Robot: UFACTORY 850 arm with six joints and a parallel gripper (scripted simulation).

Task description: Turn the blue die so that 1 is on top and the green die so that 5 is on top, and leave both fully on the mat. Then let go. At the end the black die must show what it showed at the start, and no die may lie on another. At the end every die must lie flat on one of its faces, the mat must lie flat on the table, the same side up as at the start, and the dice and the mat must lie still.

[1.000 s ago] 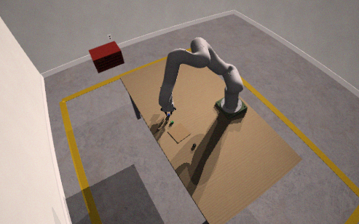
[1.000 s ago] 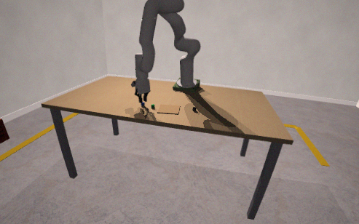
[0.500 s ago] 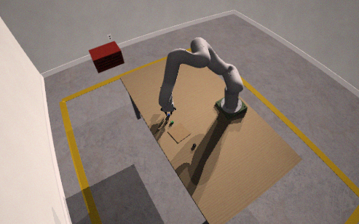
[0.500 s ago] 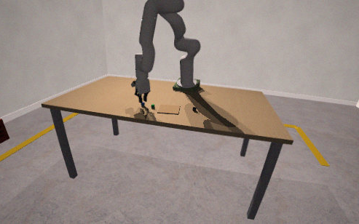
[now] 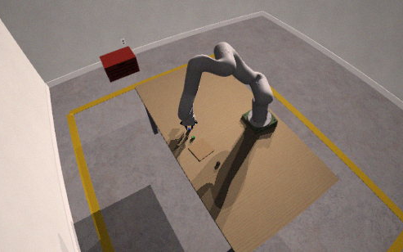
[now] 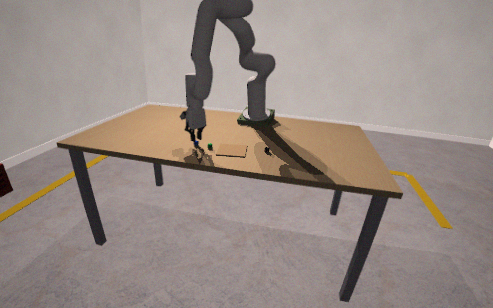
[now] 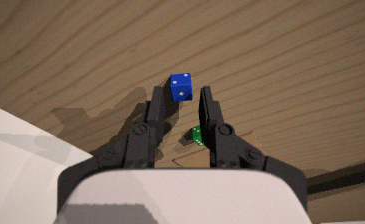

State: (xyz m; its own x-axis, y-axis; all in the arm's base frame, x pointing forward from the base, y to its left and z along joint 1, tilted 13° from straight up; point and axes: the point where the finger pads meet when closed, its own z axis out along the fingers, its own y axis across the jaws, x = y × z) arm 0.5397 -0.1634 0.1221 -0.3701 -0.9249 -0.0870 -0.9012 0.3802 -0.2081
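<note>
Right now my hand is 40 mm above the blue die. The rest, counted from my hand: mat 200 mm to the left, 40 mm below, 10 mm behind; black die 360 mm to the left, 70 mm behind, 40 mm below; green die 80 mm to the left, 40 mm below.
</note>
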